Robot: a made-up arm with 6 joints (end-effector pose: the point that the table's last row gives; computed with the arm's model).
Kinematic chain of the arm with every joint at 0, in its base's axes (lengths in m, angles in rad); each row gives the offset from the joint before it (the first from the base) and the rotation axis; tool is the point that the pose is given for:
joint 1: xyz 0 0 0.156 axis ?
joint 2: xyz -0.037 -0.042 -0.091 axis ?
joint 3: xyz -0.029 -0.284 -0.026 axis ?
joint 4: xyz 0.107 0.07 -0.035 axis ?
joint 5: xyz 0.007 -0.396 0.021 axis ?
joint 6: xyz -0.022 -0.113 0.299 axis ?
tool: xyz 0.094 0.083 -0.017
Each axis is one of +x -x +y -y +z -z.
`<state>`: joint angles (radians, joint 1 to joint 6).
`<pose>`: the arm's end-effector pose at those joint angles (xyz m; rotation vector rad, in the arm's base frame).
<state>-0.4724 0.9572 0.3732 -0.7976 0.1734 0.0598</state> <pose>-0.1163 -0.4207 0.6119 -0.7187 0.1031 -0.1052</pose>
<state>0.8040 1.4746 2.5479 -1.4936 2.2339 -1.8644</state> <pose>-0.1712 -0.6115 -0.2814 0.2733 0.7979 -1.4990</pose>
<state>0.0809 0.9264 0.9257 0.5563 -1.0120 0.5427</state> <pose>-0.3227 -0.3881 0.3976 0.1025 0.9401 -1.2254</pose>
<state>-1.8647 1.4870 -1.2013 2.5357 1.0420 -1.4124</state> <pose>-0.2670 0.5406 -0.0420 -0.9850 0.5723 1.4451</pose>
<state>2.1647 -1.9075 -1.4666 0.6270 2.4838 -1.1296</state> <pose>0.2321 0.5456 0.0206 -2.3560 -1.0778 0.7058</pose>
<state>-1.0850 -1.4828 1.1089 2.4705 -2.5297 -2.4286</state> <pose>0.2070 -0.7917 0.3468 -1.4520 0.6311 -2.5439</pose>
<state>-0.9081 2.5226 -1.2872 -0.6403 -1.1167 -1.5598</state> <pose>-0.8153 -0.3251 0.0309 0.8669 -0.9208 -2.2062</pose>
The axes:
joint 1: +x
joint 2: -z
joint 3: -x
joint 4: -z
joint 5: -y
joint 6: +z

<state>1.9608 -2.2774 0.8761 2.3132 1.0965 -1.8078</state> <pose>-0.0805 0.6301 0.0093 -1.5032 -0.7961 1.3545</pose>
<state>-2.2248 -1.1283 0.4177 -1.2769 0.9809 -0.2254</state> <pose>0.5264 0.0191 -0.1054 -0.6461 1.7979 1.2322</pose>
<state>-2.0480 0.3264 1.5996 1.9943 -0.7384 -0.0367</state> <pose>-0.4772 -0.1033 0.2559 -1.4746 -2.6614 -0.1944</pose>
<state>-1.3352 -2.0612 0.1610 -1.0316 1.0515 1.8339</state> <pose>0.4298 0.0942 -0.3855 -1.5604 -0.1059 -1.6641</pose>
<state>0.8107 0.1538 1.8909 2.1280 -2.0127 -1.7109</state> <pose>-0.6794 -0.1425 -0.3436 -0.6351 -1.2514 2.4998</pose>
